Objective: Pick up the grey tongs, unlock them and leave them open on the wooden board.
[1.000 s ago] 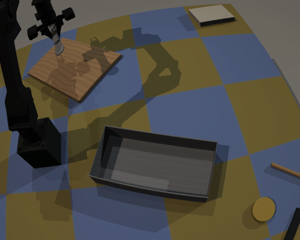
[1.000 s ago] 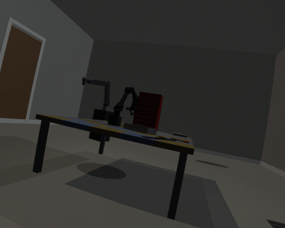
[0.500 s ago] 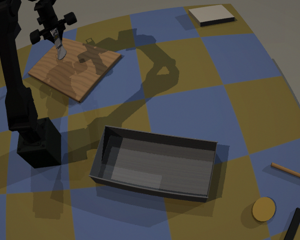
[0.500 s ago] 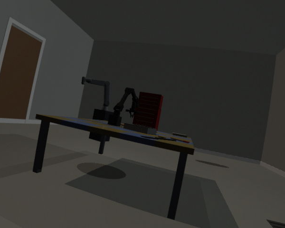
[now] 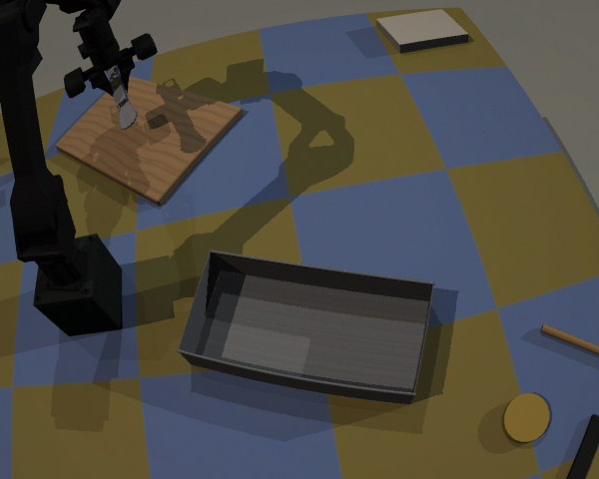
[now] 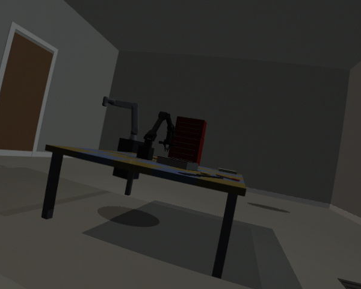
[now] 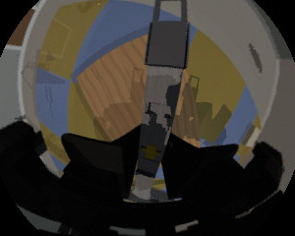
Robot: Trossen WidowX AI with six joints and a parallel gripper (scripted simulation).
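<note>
The wooden board lies 80 mm below my gripper tip, 20 mm to the right of it and 20 mm ahead of it. From my gripper tip the other things lie so: black bar 760 mm to the right, 690 mm ahead, 90 mm below; then white flat block 610 mm ahead, 260 mm to the left, 80 mm below; then roasting tin 440 mm to the right, 370 mm ahead, 60 mm below.
</note>
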